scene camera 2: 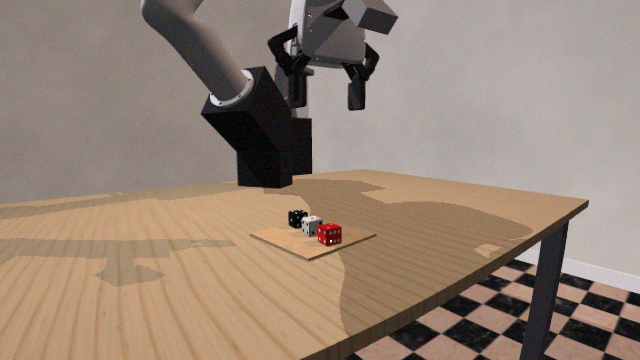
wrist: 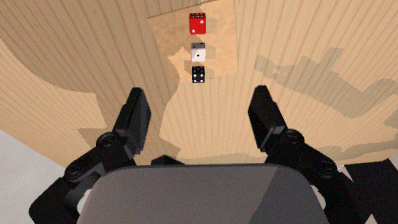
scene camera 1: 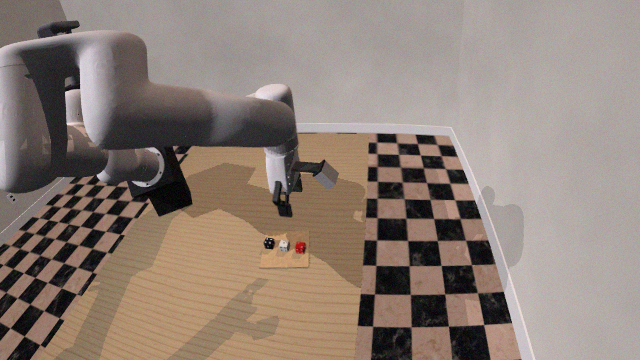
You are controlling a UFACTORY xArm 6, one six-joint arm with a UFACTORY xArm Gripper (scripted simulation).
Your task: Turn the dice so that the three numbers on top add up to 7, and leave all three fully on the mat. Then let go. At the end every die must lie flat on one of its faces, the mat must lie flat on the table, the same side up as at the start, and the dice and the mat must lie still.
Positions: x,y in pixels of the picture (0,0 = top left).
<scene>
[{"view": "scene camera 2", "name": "my gripper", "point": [329,108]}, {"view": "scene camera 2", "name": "tan mat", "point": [291,240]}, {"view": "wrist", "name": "my gripper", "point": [199,99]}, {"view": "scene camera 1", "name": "my gripper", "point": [291,203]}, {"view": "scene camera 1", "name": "tan mat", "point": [271,258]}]
</scene>
